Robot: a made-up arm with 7 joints. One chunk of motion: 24 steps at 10 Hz.
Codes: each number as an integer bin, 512 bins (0 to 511) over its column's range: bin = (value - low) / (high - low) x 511, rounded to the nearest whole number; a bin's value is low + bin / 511 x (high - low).
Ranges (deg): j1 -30..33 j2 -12..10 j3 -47..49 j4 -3..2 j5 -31..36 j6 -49..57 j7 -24..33
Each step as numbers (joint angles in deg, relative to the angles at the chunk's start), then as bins.
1 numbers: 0.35 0.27 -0.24 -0.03 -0.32 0.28 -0.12
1 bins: 246 285 249 304 234 238 214
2 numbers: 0.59 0.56 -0.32 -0.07 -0.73 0.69 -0.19
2 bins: 248 292 248 299 231 240 213
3 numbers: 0.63 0.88 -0.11 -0.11 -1.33 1.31 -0.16
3 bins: 248 299 250 295 226 243 214
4 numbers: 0.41 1.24 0.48 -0.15 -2.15 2.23 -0.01
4 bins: 247 308 253 291 220 247 215
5 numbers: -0.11 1.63 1.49 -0.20 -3.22 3.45 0.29
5 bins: 242 317 258 286 212 253 218
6 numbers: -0.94 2.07 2.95 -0.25 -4.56 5.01 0.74
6 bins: 236 327 266 281 202 260 222
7 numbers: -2.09 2.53 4.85 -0.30 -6.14 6.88 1.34
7 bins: 226 337 276 276 190 269 227
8 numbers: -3.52 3.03 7.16 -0.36 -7.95 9.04 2.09
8 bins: 215 349 288 270 176 280 234
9 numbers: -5.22 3.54 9.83 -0.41 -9.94 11.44 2.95
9 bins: 201 361 303 265 161 291 242
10 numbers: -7.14 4.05 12.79 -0.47 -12.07 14.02 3.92
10 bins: 185 373 318 259 144 304 250
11 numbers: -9.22 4.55 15.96 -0.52 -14.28 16.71 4.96
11 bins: 169 384 335 253 128 317 260
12 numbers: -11.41 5.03 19.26 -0.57 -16.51 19.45 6.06
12 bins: 151 396 353 248 111 330 269
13 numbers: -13.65 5.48 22.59 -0.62 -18.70 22.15 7.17
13 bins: 133 406 370 243 94 343 279
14 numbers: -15.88 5.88 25.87 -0.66 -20.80 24.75 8.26
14 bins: 115 415 388 239 78 356 289
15 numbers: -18.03 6.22 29.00 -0.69 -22.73 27.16 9.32
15 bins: 97 423 405 236 63 367 299
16 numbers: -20.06 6.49 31.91 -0.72 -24.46 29.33 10.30
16 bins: 81 429 420 233 50 378 307
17 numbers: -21.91 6.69 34.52 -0.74 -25.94 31.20 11.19
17 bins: 66 434 434 231 39 387 315
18 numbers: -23.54 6.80 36.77 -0.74 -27.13 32.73 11.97
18 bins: 52 437 446 231 30 394 322
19 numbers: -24.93 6.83 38.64 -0.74 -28.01 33.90 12.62
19 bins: 41 437 456 231 23 400 328
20 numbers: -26.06 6.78 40.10 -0.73 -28.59 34.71 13.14
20 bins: 32 436 464 232 18 404 333
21 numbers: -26.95 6.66 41.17 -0.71 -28.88 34.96 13.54
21 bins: 25 433 469 234 16 405 337
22 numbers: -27.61 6.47 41.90 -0.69 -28.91 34.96 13.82
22 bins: 19 429 473 236 16 405 339
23 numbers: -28.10 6.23 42.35 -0.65 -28.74 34.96 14.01
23 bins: 15 423 476 240 17 405 341
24 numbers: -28.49 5.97 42.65 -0.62 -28.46 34.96 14.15
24 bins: 12 417 477 243 19 405 342
